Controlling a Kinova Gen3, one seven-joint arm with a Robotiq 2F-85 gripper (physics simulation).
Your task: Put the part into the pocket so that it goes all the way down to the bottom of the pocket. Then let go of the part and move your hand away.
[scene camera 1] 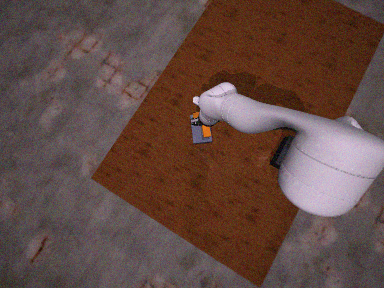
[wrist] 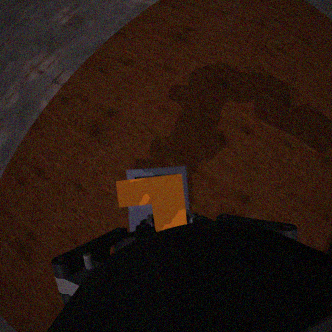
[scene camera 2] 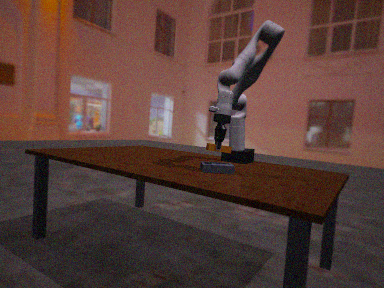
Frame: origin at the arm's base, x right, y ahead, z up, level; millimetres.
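Seen in the pictures: gripper, fingertip midpoint: (wrist: 169, 220) (scene camera 2: 217, 150); arm's base, link origin: (scene camera 2: 236, 149).
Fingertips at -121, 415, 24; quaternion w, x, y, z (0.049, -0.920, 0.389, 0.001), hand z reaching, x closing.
Offsets run from my fingertips to a thing's middle, as dx, dy, dz. Level surfaces: height alone.
The orange L-shaped part @[-15, +6, +10] (scene camera 1: 206, 131) (scene camera 2: 226, 149) (wrist: 167, 192) is held level in my gripper (scene camera 1: 200, 122) (scene camera 2: 218, 147) (wrist: 169, 220), which is shut on it. The blue-grey block with the pocket @[-11, +9, -77] (scene camera 1: 197, 136) (scene camera 2: 217, 169) (wrist: 157, 171) rests on the table. In scene camera 2 a gap shows between the part and the block's top. In the wrist view the part covers most of the pocket; a dark strip of it shows along the far edge. The part's short arm sticks out past the block's left edge. The near end of the block is hidden by the gripper.
The brown table top @[dz -95] (scene camera 1: 165, 165) (scene camera 2: 125, 160) (wrist: 75, 150) lies under the block. The arm's dark base (scene camera 1: 281, 152) (scene camera 2: 238, 156) stands on the table behind the block in scene camera 2. The arm's shadow falls on the table beside the block.
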